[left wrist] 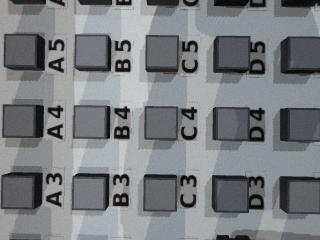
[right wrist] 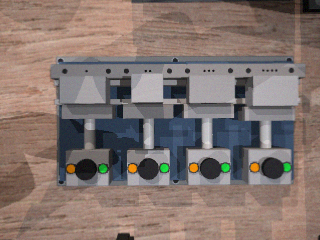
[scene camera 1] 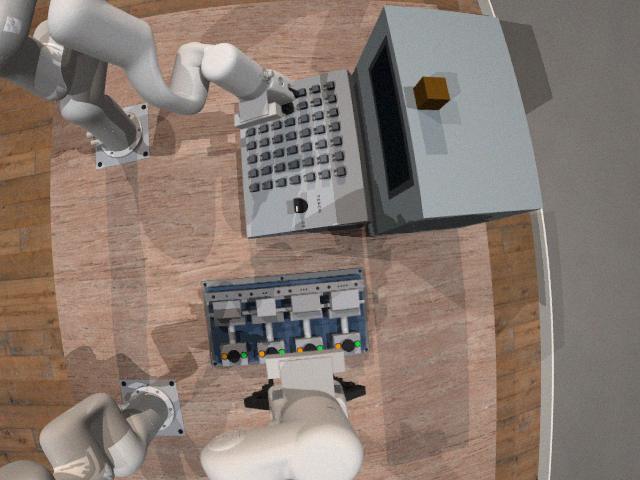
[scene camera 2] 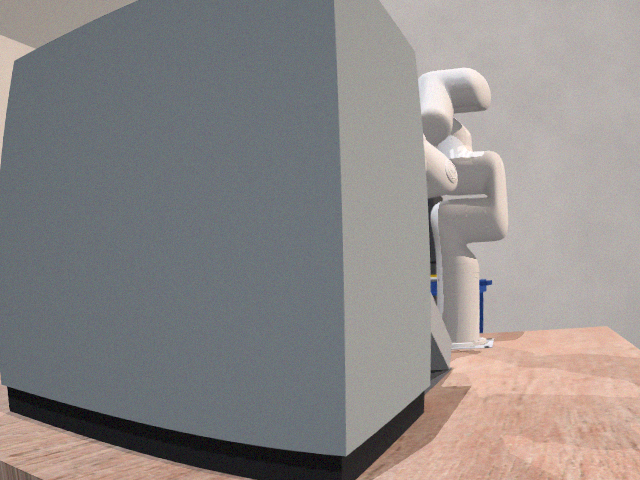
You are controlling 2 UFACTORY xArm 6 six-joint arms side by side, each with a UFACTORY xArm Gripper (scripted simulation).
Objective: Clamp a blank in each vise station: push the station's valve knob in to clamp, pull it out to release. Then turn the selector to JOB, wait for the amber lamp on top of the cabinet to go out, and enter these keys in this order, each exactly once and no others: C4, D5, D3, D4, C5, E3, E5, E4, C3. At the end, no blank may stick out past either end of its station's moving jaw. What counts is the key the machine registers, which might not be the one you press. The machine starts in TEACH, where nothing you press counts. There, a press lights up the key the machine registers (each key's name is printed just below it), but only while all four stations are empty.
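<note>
A key C4 (left wrist: 160,122), a key C5 (left wrist: 161,51) and a key panel (left wrist: 127,88) are in view. Also present: a grey blank (right wrist: 73,90), a grey blank (right wrist: 145,88), a grey blank (right wrist: 199,89) and a grey blank (right wrist: 260,91). The right gripper (scene camera 1: 300,383) is in view, as is the left gripper (scene camera 1: 289,108).
</note>
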